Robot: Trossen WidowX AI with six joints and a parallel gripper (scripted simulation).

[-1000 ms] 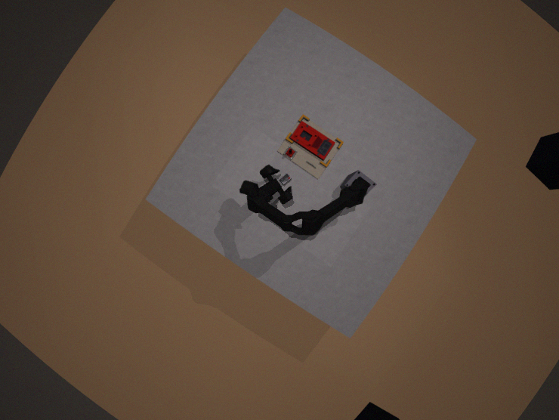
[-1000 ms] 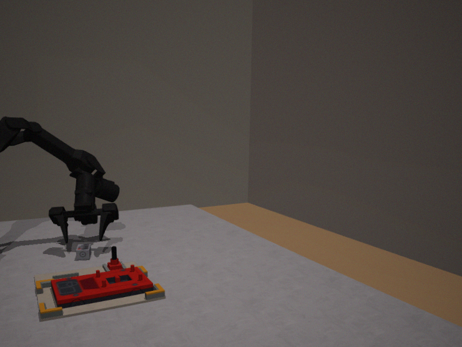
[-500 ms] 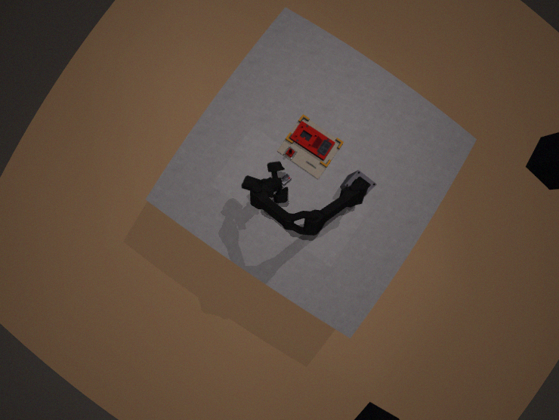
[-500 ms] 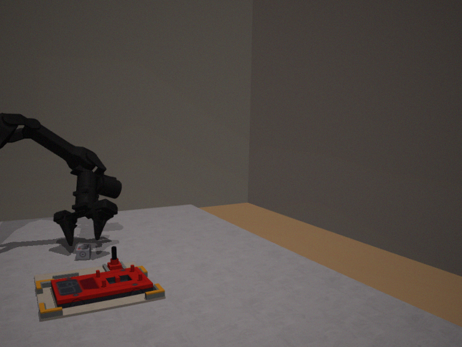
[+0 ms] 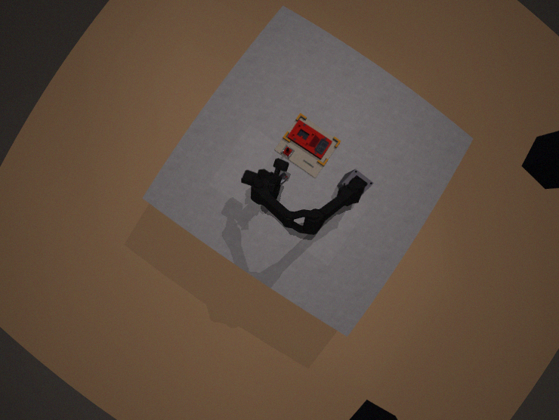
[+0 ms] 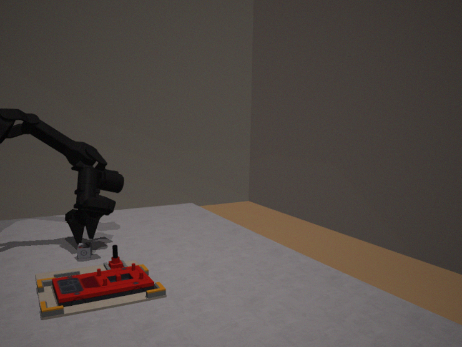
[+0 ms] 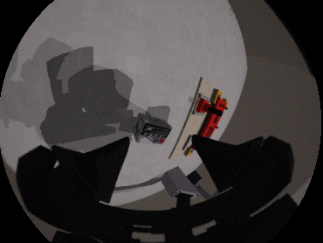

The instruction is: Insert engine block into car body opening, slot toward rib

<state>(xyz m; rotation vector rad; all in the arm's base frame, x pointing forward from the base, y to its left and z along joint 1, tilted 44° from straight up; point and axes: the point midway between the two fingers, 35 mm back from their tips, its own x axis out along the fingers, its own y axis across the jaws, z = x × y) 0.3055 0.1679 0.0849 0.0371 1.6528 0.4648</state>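
The grey engine block lies 30 mm below my gripper tip.
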